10 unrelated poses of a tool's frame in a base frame.
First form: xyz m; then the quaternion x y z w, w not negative.
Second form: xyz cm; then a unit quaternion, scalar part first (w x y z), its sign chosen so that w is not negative. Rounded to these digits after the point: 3 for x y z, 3 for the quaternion.
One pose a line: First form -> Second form
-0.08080 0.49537 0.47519 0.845 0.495 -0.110 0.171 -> -8.080 49.537 47.519 0.171 0.845 0.495 -0.110
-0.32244 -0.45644 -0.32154 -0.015 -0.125 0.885 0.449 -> -32.244 -45.644 -32.154 0.449 -0.015 -0.125 0.885
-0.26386 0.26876 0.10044 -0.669 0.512 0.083 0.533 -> -26.386 26.876 10.044 0.533 -0.669 0.512 0.083
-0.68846 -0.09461 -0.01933 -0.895 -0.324 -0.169 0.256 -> -68.846 -9.461 -1.933 0.256 -0.895 -0.324 -0.169
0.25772 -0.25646 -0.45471 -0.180 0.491 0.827 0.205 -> 25.772 -25.646 -45.471 0.205 -0.180 0.491 0.827
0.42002 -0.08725 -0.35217 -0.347 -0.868 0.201 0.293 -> 42.002 -8.725 -35.217 0.293 -0.347 -0.868 0.201
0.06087 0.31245 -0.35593 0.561 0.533 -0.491 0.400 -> 6.087 31.245 -35.593 0.400 0.561 0.533 -0.491
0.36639 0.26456 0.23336 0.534 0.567 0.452 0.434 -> 36.639 26.456 23.336 0.434 0.534 0.567 0.452
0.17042 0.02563 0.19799 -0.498 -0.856 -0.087 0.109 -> 17.042 2.563 19.799 0.109 -0.498 -0.856 -0.087
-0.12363 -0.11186 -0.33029 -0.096 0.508 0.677 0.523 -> -12.363 -11.186 -33.029 0.523 -0.096 0.508 0.677
